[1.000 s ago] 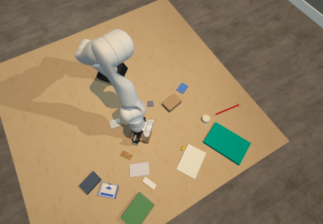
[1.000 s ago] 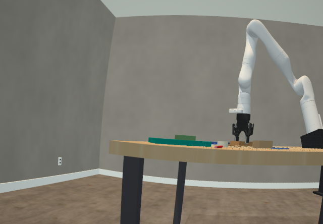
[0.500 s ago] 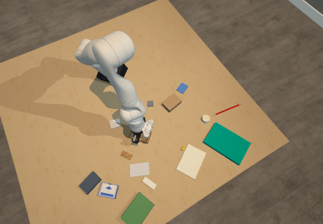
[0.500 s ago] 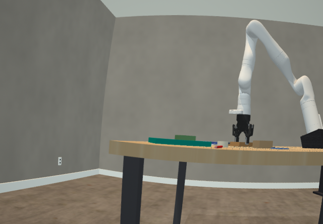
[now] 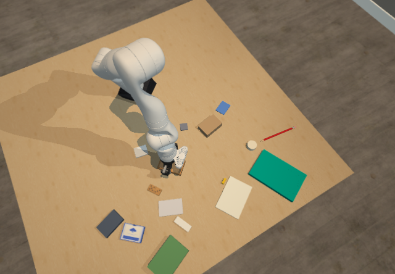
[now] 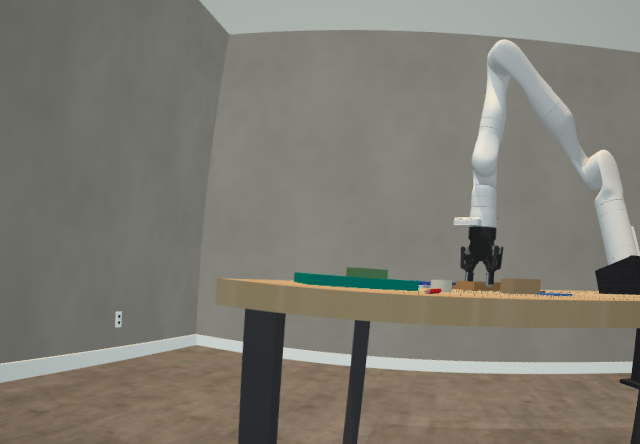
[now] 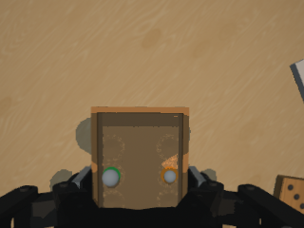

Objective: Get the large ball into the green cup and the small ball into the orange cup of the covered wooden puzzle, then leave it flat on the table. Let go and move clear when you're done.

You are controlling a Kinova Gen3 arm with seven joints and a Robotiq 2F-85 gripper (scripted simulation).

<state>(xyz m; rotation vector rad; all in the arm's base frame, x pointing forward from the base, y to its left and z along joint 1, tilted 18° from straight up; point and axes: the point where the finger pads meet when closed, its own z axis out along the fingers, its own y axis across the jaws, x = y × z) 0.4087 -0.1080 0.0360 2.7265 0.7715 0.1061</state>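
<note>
The covered wooden puzzle lies 20 mm below my hand. Also, from my hand: grey square 110 mm behind, 170 mm to the left, 20 mm below; then grey card 140 mm ahead, 120 mm to the right, 20 mm below; then white card 150 mm behind, 60 mm to the right, 20 mm below.
</note>
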